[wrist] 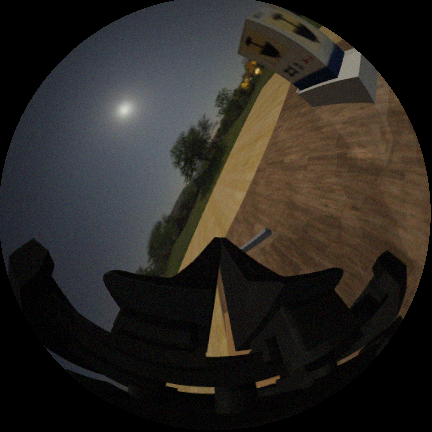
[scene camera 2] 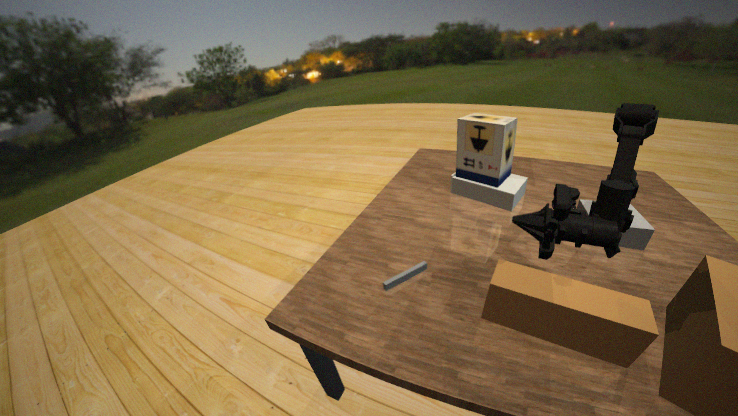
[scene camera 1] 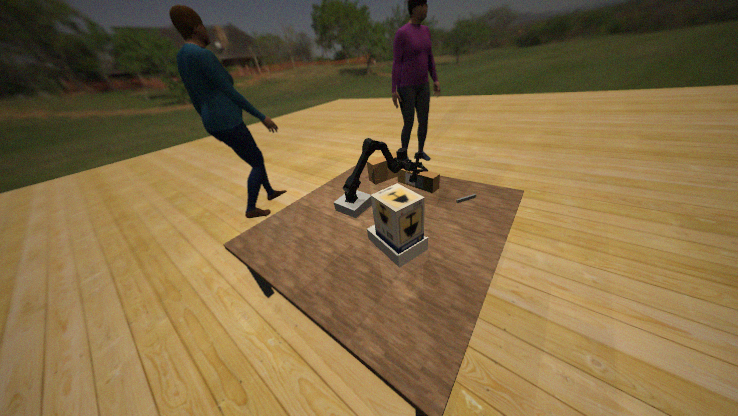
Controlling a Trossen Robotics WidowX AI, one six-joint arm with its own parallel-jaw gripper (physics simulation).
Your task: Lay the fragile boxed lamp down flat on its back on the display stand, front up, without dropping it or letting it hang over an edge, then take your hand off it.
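Frame: origin at the arm's base, x ahead, y up, z right, level; millimetres.
Seen in the pictures: gripper, fingertip midpoint: [wrist: 218, 242] [scene camera 2: 512, 219] [scene camera 1: 428, 170]; arm's base, link origin: [scene camera 1: 351, 199].
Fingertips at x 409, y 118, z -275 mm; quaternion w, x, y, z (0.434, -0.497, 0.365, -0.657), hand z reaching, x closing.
Offsets run from my fingertips to a thing's top centre. Level surfaces: height alone.
The boxed lamp [scene camera 1: 398, 217] [scene camera 2: 484, 149] [wrist: 292, 47] is a white carton with yellow panels, black lamp pictures and a blue band at its bottom. It stands upright on the white display stand [scene camera 1: 410, 254] [scene camera 2: 481, 193] [wrist: 345, 91]. In scene camera 2 its base sits toward the left part of the stand's top, with a bare strip of stand to the right. My gripper [scene camera 1: 426, 169] [scene camera 2: 514, 220] [wrist: 218, 242] is shut and empty, with its fingertips together. It is in the air apart from the box, on the side where the brown cartons stand.
A low brown carton @[dx -108, dy -74, dz -130 mm] [scene camera 1: 429, 181] [scene camera 2: 568, 313] lies near the gripper, with a taller brown carton @[dx -385, dy -24, dz -186 mm] [scene camera 1: 380, 172] [scene camera 2: 689, 330] beside it. A grey bar @[dx +233, dy -162, dz -24 mm] [scene camera 1: 466, 197] [scene camera 2: 405, 275] [wrist: 257, 240] lies on the table @[dy -184 mm] [scene camera 1: 330, 279] [scene camera 2: 361, 310]. My arm stands on a white base [scene camera 1: 352, 206]. Two people stand beyond the table.
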